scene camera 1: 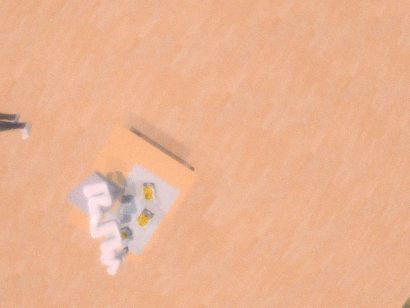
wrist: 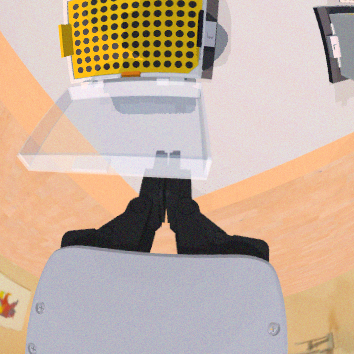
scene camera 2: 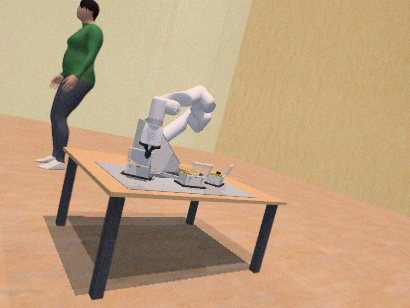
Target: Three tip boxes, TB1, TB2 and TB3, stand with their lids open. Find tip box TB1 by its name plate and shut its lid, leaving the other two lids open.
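Frame: origin at the arm's base, x ahead, y left, z up, level; centimetres.
Seen in the pictures: gripper, fingertip midpoint: (scene camera 1: 126, 246) (wrist: 168, 166) (scene camera 2: 146, 158).
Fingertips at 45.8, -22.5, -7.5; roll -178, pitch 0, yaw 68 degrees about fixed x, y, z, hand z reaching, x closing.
Observation:
Offsets run from my fingertips to a thing's middle, as dx, dy, dz. "spot": to the spot under its first point. Level surfaces: height alone.
A tip box with a yellow rack {-10.2, +0.5, -5.2} (wrist: 135, 37) (scene camera 1: 125, 234) (scene camera 2: 138, 171) stands nearest my gripper. Its clear lid {spot: -3.5, -1.7, -0.5} (wrist: 125, 130) is open and leans out toward my gripper in the wrist view. My gripper (wrist: 168, 166) (scene camera 2: 147, 153) is shut and empty. Its fingertips show through the lid's outer part, right of the lid's middle; contact is unclear. A second tip box {-5.4, +29.5, -8.3} (scene camera 1: 145, 217) (scene camera 2: 192, 179) and a third tip box {-17.8, +52.5, -8.3} (scene camera 1: 149, 191) (scene camera 2: 216, 179) stand with lids open. No name plate is readable.
The boxes stand on a grey mat {dz -11.6} (scene camera 1: 167, 192) (scene camera 2: 112, 172) (wrist: 275, 100) on the wooden table {dz -11.9} (scene camera 1: 110, 145) (scene camera 2: 90, 157) (wrist: 280, 171). Part of a neighbouring box (wrist: 345, 42) shows at the wrist view's right edge. A person (scene camera 2: 82, 52) stands behind the table.

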